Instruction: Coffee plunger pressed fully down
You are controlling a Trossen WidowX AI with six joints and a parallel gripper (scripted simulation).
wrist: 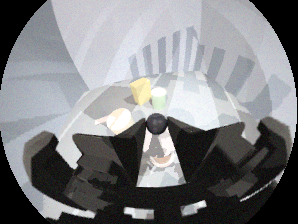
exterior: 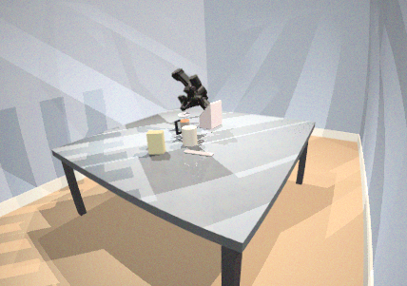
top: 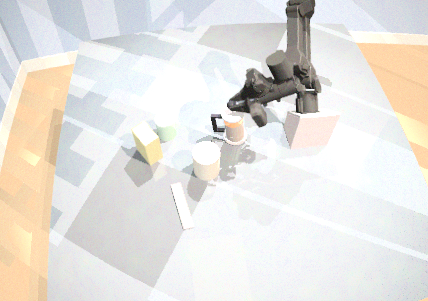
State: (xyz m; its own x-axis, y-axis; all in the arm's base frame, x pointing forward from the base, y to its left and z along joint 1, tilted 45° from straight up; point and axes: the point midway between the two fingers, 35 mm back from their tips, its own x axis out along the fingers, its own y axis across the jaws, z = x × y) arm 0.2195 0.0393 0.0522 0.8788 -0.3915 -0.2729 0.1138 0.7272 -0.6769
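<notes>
Now: the coffee press 1 cm to the right of my gripper tip and 9 cm below it. Also, from my gripper tip: green cup: 20 cm ahead, 5 cm to the right, 13 cm below; then yellow box: 25 cm ahead, 3 cm to the left, 12 cm below.
</notes>
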